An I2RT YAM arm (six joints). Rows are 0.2 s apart.
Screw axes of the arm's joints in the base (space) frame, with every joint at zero. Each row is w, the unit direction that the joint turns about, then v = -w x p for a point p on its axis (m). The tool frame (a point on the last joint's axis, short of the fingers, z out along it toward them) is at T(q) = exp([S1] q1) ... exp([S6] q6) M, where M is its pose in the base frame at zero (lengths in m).
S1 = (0, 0, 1, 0, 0, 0)
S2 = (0, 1, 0, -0.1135, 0, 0.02)
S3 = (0, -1, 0, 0.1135, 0, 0.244)
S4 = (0, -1, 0, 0.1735, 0, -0.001)
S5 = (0, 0, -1, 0, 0.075, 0)
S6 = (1, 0, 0, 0, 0.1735, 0)
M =
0 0 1 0.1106
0 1 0 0
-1 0 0 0.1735
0 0 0 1
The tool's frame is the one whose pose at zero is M.
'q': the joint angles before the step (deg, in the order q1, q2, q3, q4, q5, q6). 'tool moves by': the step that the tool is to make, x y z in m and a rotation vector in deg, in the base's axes. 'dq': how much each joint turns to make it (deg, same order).
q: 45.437 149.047 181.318 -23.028 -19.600 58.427
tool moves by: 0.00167 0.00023 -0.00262 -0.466 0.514 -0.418
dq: -0.090 0.194 0.007 -0.510 0.330 -0.013
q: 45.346 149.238 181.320 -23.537 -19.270 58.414
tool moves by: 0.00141 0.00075 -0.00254 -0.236 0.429 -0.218
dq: -0.039 0.251 0.006 -0.186 0.197 0.118
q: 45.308 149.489 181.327 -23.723 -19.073 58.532
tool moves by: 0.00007 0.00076 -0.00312 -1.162 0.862 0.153
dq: 0.044 0.040 -0.015 -1.443 -0.134 -0.199
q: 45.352 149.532 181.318 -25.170 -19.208 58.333
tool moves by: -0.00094 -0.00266 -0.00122 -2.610 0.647 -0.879
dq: -0.088 -0.553 0.041 -3.398 0.663 -1.524
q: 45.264 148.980 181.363 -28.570 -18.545 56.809
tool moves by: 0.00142 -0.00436 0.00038 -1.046 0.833 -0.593
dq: -0.434 -0.447 -0.048 -1.781 0.150 -0.167
